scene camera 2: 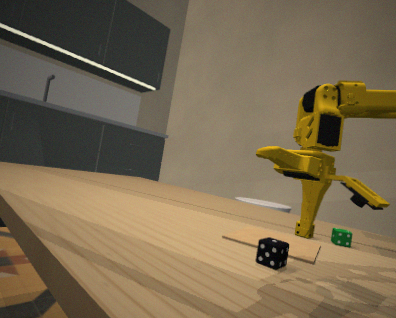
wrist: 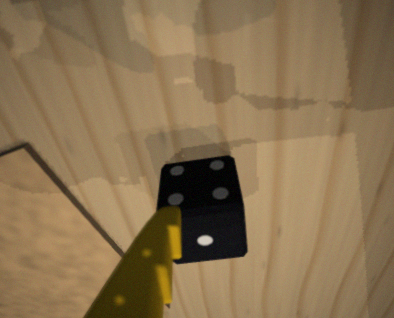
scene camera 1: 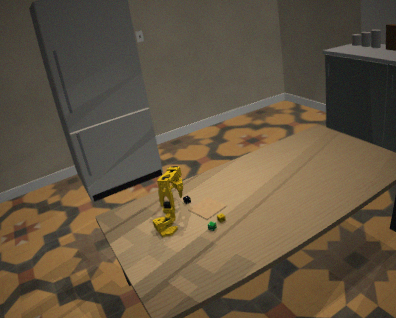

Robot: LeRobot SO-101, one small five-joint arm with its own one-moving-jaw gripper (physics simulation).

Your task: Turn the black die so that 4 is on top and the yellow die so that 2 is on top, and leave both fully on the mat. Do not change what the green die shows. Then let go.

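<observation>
The black die (scene camera 1: pixel 186 200) (scene camera 2: pixel 272 253) (wrist: pixel 205 215) stands on the table just off the mat (scene camera 1: pixel 207 209) (scene camera 2: pixel 240 236) (wrist: pixel 45 240), with 1 on top. In the wrist view its 4 is on a side; in scene camera 2 a side shows 5. My gripper (scene camera 2: pixel 282 193) is fully open and empty; in the wrist view its fixed jaw (wrist: pixel 140 265) overlaps the die's left edge, and the moving jaw is out of the picture. The yellow die (scene camera 1: pixel 221 217) (scene camera 2: pixel 298 228) is off the mat, partly hidden by the fixed jaw in scene camera 2. The green die (scene camera 1: pixel 212 226) (scene camera 2: pixel 342 237) stands near it; both tops are unreadable.
The arm's base (scene camera 1: pixel 165 226) stands on the wooden table (scene camera 1: pixel 280 185) at the left in scene camera 1. The table's long front edge runs below the dice there. A fridge (scene camera 1: pixel 100 100) and a grey cabinet (scene camera 1: pixel 357 95) stand beyond the table.
</observation>
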